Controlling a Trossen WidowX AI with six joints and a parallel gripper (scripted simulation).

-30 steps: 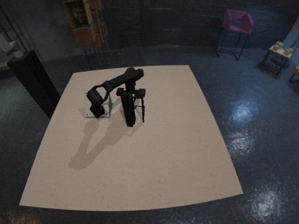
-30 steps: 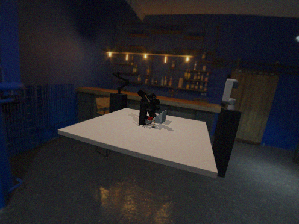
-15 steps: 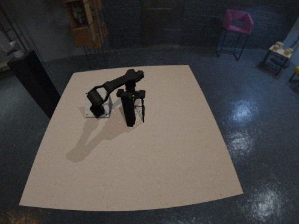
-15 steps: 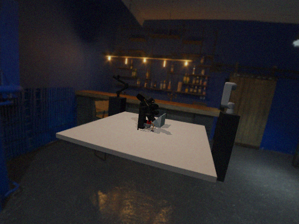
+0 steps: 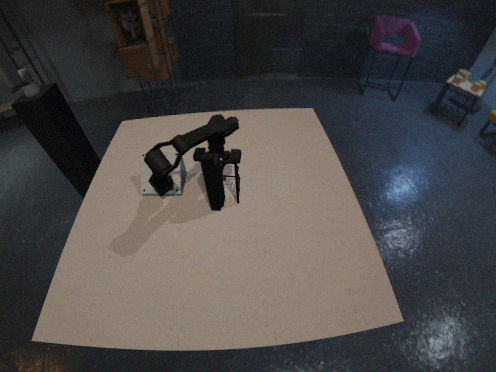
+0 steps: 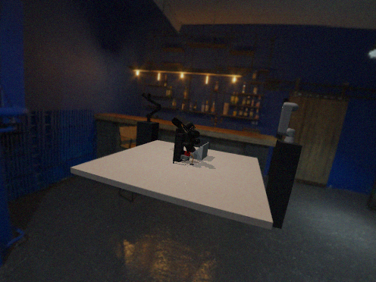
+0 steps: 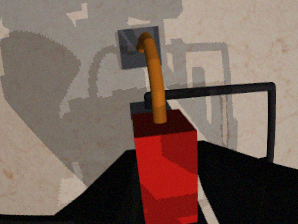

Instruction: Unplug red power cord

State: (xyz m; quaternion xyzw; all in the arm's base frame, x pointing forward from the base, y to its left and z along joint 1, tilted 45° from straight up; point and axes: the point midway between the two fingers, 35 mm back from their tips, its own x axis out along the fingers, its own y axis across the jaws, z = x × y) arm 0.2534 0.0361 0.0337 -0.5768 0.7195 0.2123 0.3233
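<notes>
Now: the red plug 30 mm to the right of my gripper tip.
</notes>
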